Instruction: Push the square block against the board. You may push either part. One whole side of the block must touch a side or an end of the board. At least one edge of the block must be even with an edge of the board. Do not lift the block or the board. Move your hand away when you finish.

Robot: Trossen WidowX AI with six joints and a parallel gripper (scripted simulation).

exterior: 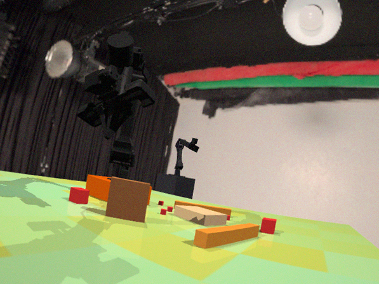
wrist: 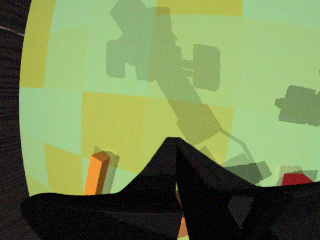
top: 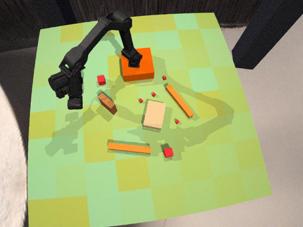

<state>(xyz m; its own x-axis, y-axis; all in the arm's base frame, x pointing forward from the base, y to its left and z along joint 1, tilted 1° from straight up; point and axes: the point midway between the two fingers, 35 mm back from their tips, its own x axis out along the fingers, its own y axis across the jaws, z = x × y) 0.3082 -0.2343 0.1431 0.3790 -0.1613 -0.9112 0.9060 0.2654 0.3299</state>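
Right now my gripper tip is 60 mm past the brown square block, 120 mm to the right of it and 130 mm above it. Also, from my gripper tip: pale flat board (30 mm behind, 370 mm to the left, 160 mm below).
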